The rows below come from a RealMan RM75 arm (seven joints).
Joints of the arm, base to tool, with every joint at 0 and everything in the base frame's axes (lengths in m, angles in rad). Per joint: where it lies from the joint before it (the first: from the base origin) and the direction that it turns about. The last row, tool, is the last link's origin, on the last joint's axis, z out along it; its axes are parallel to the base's.
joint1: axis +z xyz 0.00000 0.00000 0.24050
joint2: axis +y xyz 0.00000 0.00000 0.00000
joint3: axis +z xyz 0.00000 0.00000 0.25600
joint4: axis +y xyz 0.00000 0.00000 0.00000
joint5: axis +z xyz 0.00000 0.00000 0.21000
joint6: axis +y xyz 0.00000 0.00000 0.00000
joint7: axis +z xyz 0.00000 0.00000 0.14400
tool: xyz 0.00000 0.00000 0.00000
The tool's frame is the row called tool.
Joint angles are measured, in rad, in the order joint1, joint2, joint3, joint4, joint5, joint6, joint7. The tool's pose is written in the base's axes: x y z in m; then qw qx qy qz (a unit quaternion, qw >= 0). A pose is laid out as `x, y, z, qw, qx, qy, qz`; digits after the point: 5 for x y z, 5 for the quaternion.
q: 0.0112, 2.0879, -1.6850, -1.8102, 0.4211, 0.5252, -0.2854
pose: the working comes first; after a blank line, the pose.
Where each joint sits with the arm in this pose, in the base's axes (m; each line is computed from the numbers above, not from the rounded line before):
joint1: 0.0000 0.0000 0.2405
joint2: 0.0000 0.0000 0.2405
joint3: 0.2225 0.0025 0.1139
joint4: 0.2225 0.0025 0.1139
joint5: 0.1655 0.2045 0.1184
joint6: 0.1655 0.2045 0.1184
joint7: 0.1718 0.3370 0.0623
the tool: 0.1718 0.3370 0.0623

0.17176, 0.33704, 0.06229, 0.53152, -0.79003, 0.26555, 0.15104
